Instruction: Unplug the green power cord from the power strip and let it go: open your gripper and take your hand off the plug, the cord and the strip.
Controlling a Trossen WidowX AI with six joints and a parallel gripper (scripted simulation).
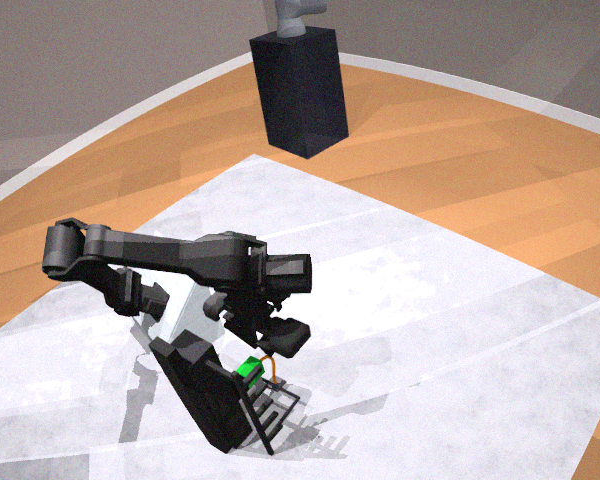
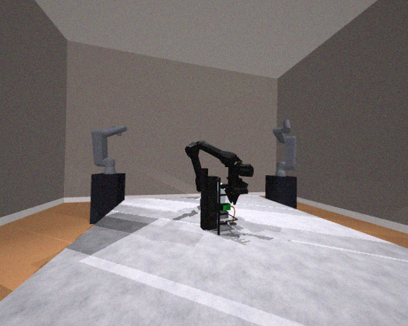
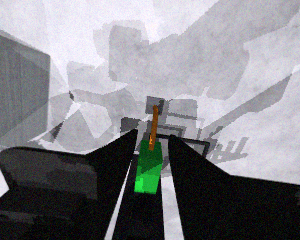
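Now: the green plug 2 cm ahead of my gripper tip and 6 cm to the right of it. Also, from my gripper tip: black power strip 3 cm ahead, 14 cm to the right, 2 cm above.
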